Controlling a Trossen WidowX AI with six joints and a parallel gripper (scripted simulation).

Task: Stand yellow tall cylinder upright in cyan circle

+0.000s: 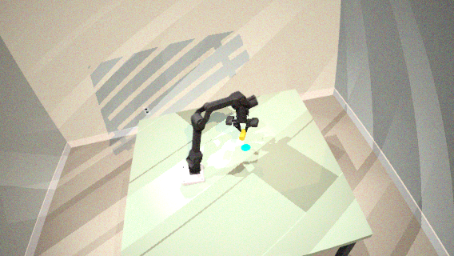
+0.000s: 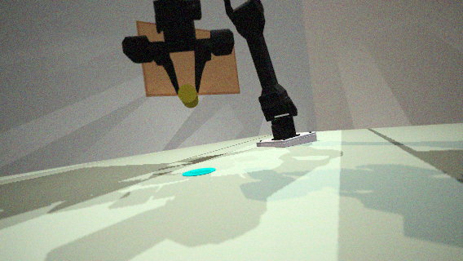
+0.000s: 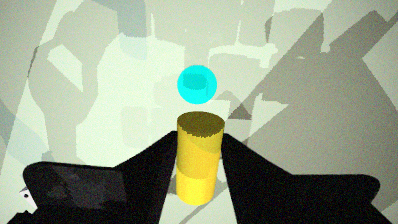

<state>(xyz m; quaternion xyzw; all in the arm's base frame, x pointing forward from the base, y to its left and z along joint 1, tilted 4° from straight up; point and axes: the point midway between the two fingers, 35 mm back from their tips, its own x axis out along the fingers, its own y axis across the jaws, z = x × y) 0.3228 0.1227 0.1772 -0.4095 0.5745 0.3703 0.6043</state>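
The cyan circle is 140 mm below my gripper tip and 10 mm to the left of it. From my gripper tip the other things lie so: yellow tall cylinder (20 mm to the right, 10 mm behind).
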